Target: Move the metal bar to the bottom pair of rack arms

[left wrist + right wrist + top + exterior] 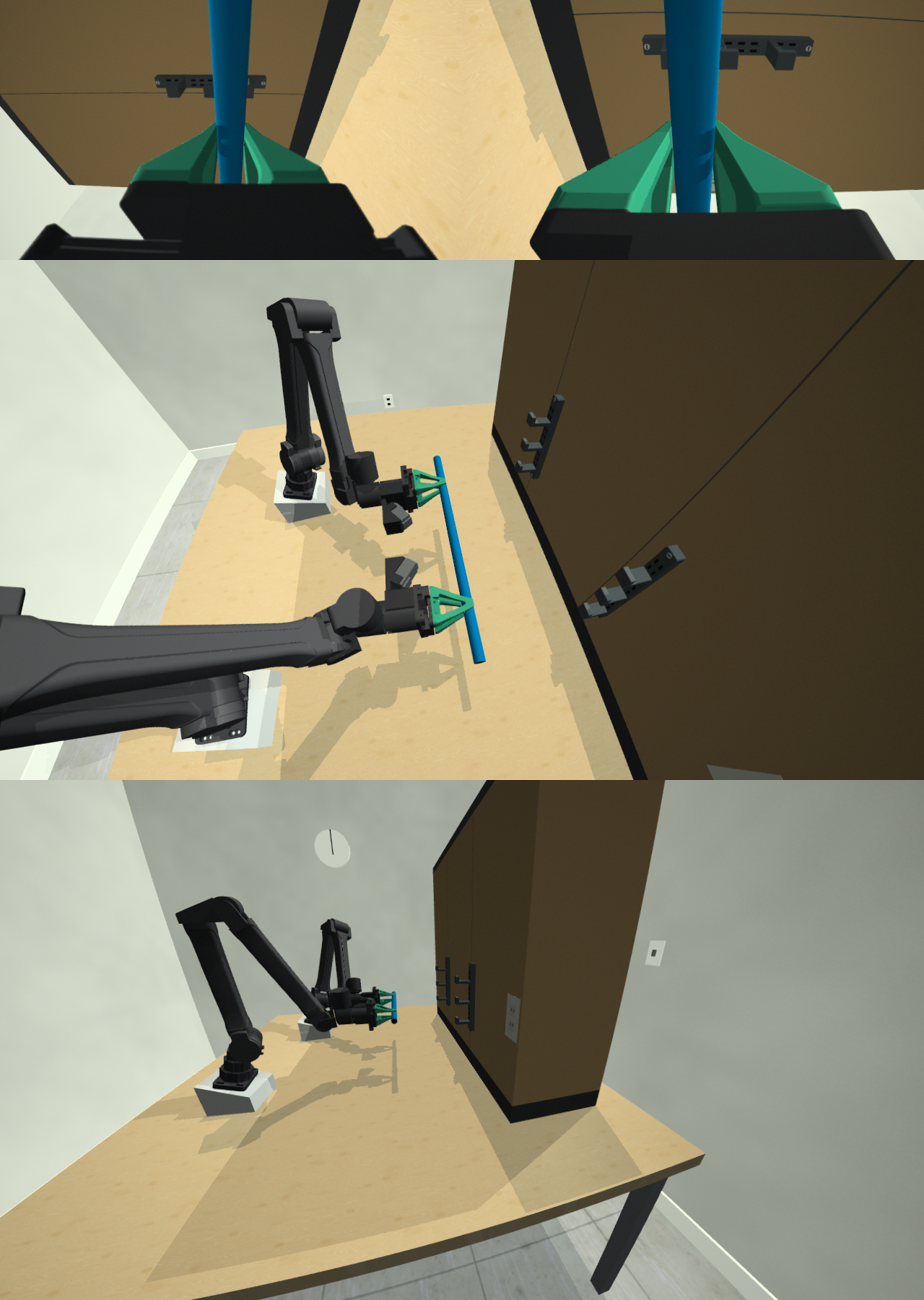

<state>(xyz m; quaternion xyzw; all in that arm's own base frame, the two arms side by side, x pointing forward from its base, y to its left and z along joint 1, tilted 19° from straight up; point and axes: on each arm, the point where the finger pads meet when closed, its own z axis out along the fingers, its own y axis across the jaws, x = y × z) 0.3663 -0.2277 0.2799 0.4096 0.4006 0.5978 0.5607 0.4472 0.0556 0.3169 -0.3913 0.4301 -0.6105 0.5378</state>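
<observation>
Right now the blue metal bar is 150 mm to the right of my left hand and 20 mm ahead of it. The rest, counted from my left hand: black plinth 300 mm ahead, 200 mm below, 60 mm to the right; then tall brown cabinet 450 mm ahead, 220 mm above, 40 mm to the right.
Right now the blue metal bar is 15 cm to the left of my right hand and 2 cm behind it. Also, from my right hand: black plinth: 26 cm ahead, 24 cm to the left, 21 cm below; tall brown cabinet: 41 cm ahead, 26 cm to the left, 21 cm above.
</observation>
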